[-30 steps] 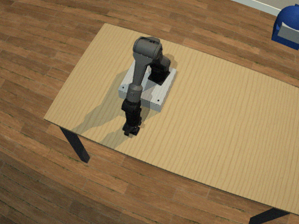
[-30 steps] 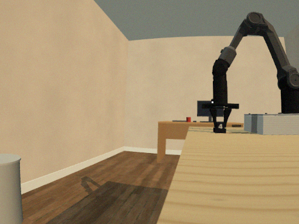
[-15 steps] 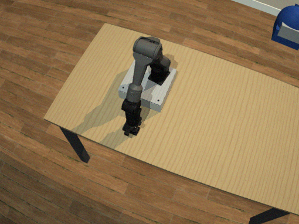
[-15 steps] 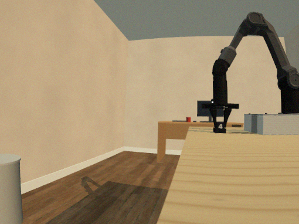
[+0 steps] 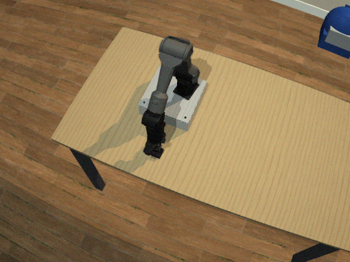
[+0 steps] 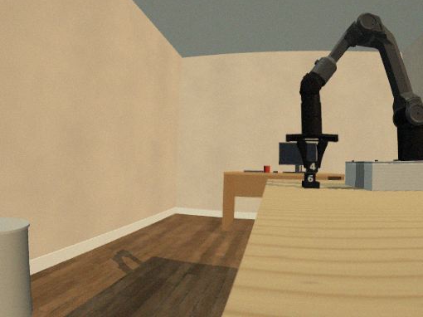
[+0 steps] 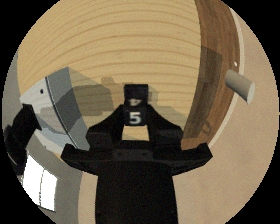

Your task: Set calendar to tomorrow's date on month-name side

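The calendar tray lies 5 cm below my hand and 2 cm to the right of it. Round my hand: black calendar cube right at my hand.
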